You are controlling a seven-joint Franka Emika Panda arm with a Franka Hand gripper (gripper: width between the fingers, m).
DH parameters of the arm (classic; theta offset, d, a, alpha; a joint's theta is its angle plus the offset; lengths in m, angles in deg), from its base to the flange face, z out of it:
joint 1: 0 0.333 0 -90
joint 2: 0 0 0 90
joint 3: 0 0.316 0.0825 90
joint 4: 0 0 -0.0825 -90
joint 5: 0 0.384 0 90
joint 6: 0 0 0.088 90
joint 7: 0 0.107 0 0
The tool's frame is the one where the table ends.
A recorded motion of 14 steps. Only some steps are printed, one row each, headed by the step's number.
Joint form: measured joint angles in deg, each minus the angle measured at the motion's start. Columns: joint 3, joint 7, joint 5, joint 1, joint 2, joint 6, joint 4.
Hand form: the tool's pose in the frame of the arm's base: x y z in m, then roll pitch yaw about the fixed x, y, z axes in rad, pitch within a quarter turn. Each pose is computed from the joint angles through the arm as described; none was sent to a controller.
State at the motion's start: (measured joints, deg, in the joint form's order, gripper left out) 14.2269 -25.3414 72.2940 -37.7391 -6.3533 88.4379 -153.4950
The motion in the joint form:
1: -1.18 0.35 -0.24 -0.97 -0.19 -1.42 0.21
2: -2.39 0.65 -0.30 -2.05 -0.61 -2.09 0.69
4: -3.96 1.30 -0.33 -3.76 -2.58 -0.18 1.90
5: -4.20 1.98 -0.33 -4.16 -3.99 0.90 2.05
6: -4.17 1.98 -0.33 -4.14 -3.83 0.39 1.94
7: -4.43 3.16 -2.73 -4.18 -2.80 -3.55 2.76
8: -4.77 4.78 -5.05 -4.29 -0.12 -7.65 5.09
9: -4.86 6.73 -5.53 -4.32 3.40 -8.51 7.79
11: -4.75 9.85 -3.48 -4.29 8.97 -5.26 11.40
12: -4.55 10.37 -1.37 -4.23 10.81 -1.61 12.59
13: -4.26 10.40 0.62 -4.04 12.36 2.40 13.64
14: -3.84 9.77 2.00 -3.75 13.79 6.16 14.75
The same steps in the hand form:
1: 0.3535 -0.0540 0.2891 -1.7501 0.5837 -0.2553
2: 0.3535 -0.0682 0.2952 -1.7424 0.5750 -0.2845
4: 0.3573 -0.0963 0.3110 -1.7913 0.5261 -0.3862
5: 0.3579 -0.1032 0.3189 -1.8186 0.5075 -0.4240
6: 0.3571 -0.1015 0.3179 -1.8094 0.5140 -0.4135
7: 0.3544 -0.0972 0.3188 -1.7732 0.5563 -0.3312
8: 0.3580 -0.0985 0.3188 -1.7243 0.6063 -0.2430
9: 0.3690 -0.1053 0.3130 -1.7011 0.6531 -0.2197
11: 0.3914 -0.1205 0.2949 -1.7090 0.7196 -0.2878
12: 0.4029 -0.1292 0.2863 -1.7424 0.7237 -0.3713
13: 0.4136 -0.1369 0.2781 -1.7845 0.7163 -0.4577
14: 0.4237 -0.1426 0.2707 -1.8271 0.6952 -0.5270

